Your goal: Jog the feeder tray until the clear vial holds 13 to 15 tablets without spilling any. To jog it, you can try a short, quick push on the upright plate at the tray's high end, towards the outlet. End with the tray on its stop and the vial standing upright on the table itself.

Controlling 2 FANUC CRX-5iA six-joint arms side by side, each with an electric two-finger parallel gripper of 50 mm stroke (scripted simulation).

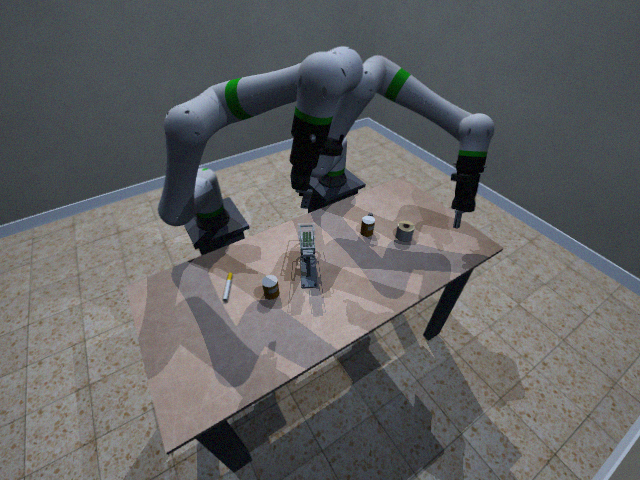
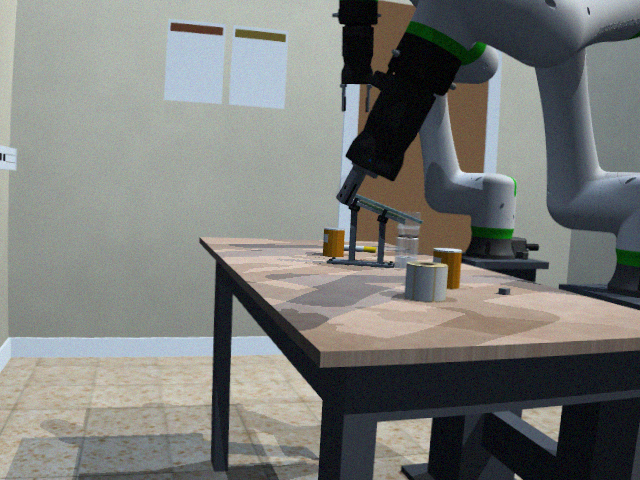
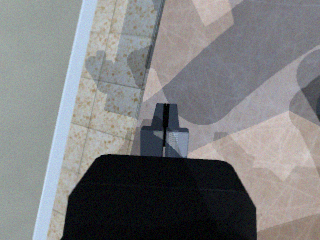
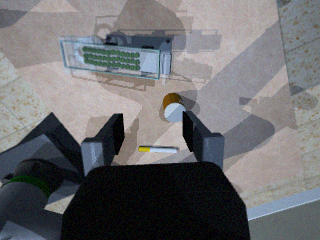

Labels:
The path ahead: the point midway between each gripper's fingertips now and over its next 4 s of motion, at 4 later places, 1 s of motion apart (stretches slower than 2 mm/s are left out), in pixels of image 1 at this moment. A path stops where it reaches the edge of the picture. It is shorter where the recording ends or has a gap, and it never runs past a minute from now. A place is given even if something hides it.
My left gripper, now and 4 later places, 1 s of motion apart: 456, 227; 419, 243; 358, 244; 307, 232; 307, 248
My right gripper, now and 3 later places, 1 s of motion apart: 303, 201; 200, 246; 98, 248; 63, 216

